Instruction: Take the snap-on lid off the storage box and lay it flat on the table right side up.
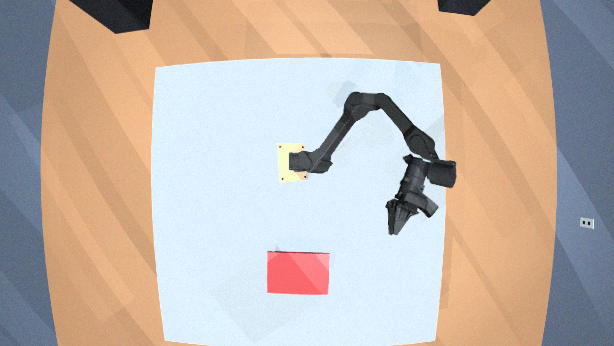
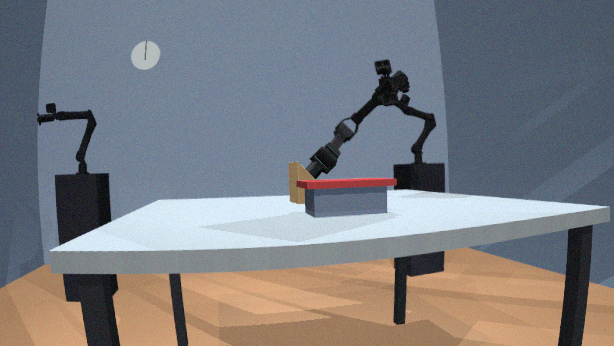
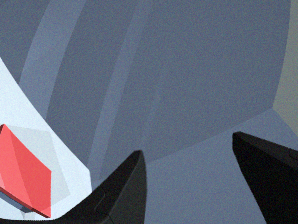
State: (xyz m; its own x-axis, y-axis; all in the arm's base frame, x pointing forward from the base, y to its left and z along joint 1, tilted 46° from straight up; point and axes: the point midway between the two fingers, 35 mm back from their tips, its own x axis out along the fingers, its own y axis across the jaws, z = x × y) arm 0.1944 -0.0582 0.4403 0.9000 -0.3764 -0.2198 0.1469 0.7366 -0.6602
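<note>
Now: gripper tip 38 cm above the lid, 25 cm to the left of it and 24 cm short of it. The rest, counted from my gripper tip: grey-blue storage box 42 cm below, 25 cm to the right, 24 cm ahead.
</note>
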